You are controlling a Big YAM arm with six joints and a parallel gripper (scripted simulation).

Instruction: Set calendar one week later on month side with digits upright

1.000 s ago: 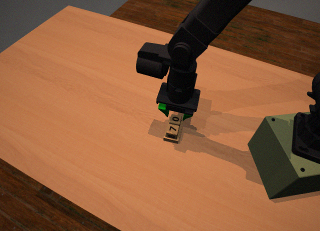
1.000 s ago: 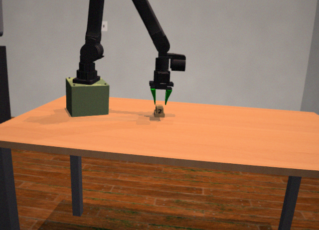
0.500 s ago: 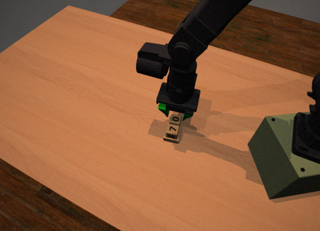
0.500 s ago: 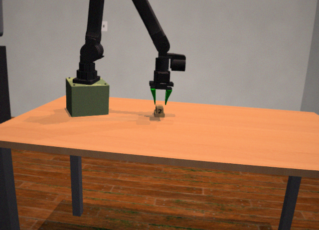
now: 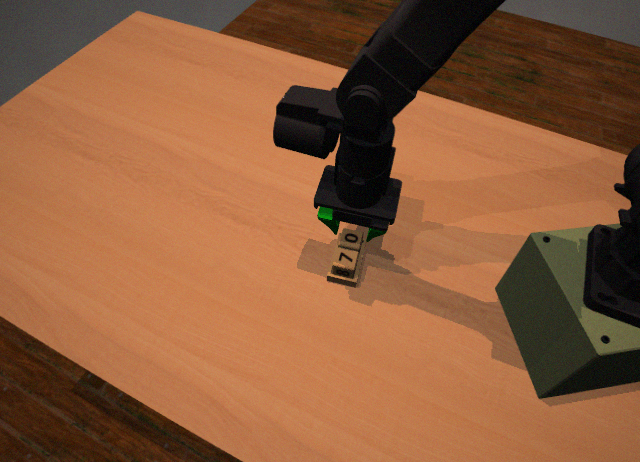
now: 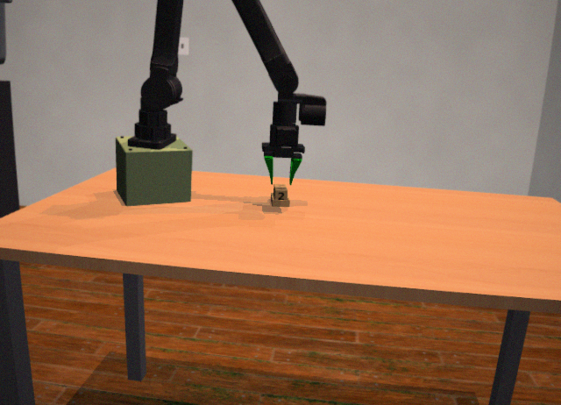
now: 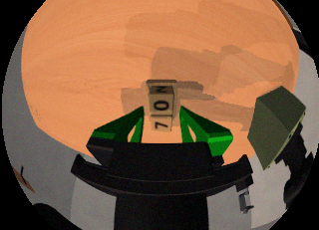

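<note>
Now: the tray 50 mm below my hand and 20 mm to the left of it.
</note>
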